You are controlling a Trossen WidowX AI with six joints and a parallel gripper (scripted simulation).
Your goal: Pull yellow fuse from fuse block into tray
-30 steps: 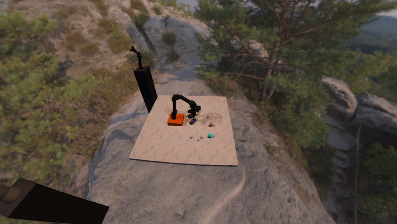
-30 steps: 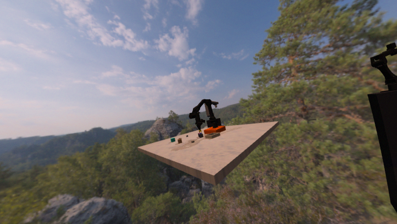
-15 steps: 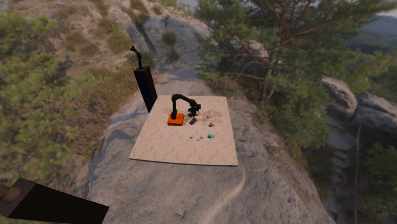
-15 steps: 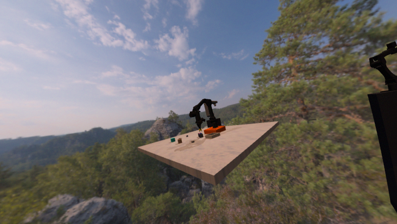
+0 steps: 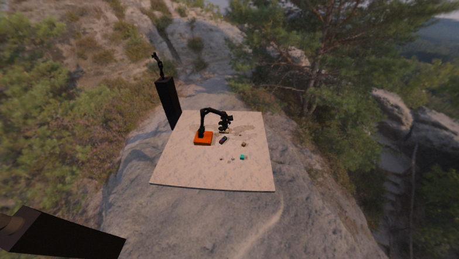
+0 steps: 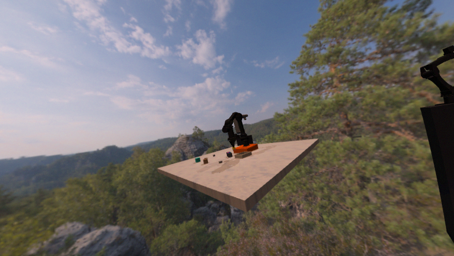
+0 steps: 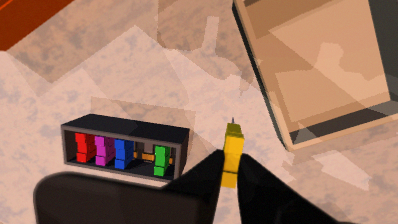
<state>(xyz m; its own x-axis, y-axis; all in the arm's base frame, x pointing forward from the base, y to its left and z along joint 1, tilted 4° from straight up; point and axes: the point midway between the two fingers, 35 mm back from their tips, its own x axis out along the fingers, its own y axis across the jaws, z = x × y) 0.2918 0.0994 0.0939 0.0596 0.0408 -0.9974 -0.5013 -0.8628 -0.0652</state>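
The beige tray lies 20 mm behind my gripper tip, 90 mm to the left of it and 90 mm below it. Also, from my gripper tip: green fuse: 10 mm ahead, 70 mm to the right, 70 mm below; then blue fuse: 10 mm behind, 100 mm to the right, 70 mm below; then yellow fuse: 10 mm below.
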